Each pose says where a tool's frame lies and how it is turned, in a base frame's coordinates. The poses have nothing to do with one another.
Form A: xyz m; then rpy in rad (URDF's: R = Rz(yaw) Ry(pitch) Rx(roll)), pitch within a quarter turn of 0, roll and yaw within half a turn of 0.
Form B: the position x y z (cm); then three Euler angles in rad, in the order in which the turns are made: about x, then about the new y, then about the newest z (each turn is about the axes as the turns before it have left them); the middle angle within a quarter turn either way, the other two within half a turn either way. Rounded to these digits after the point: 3 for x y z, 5 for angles.
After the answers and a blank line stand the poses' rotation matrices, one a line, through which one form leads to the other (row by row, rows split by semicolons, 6 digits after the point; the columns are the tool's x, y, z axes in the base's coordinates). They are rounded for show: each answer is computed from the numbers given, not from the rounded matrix.
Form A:
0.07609 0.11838 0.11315 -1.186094 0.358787 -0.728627
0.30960 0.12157 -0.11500 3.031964 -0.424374 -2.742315
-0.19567 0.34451 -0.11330 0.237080 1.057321 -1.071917
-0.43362 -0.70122 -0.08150 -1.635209 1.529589 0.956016
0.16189 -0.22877 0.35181 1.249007 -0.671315 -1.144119
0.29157 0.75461 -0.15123 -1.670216 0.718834 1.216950
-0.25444 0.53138 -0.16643 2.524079 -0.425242 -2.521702
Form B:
7.609 11.838 11.315 -1.04376 0.79733 -0.01009
30.960 12.157 -11.500 3.07731 -0.43303 2.75181
-19.567 34.451 -11.330 1.06192 0.20018 -1.32863
-43.362 -70.122 -8.150 -1.57587 -1.02037 1.52535
16.189 -22.877 35.181 0.71155 -1.23769 -0.13406
29.157 75.461 -15.123 -1.82844 -1.27326 0.47450
-25.444 53.138 -16.643 -2.78594 -0.65624 2.78142

0.698581 0.007048 0.715496; -0.623447 0.496710 0.603815; -0.351139 -0.867888 0.351386
-0.839616 -0.344913 -0.419619; -0.354269 0.933324 -0.058305; 0.411750 0.099704 -0.905826
0.235014 0.951435 0.198846; -0.431339 0.285415 -0.855853; -0.871043 0.115368 0.477467
0.023761 -0.522512 -0.852301; 0.033653 -0.851640 0.523045; -0.999151 -0.041110 -0.002652
0.324045 0.043703 -0.945032; -0.712805 0.668070 -0.213521; 0.622016 0.742814 0.247637
0.260773 -0.133945 -0.956063; 0.705950 -0.649054 0.283486; -0.658508 -0.748858 -0.074697
-0.741451 -0.279235 -0.610146; -0.529206 0.802392 0.275877; 0.412541 0.527443 -0.742707

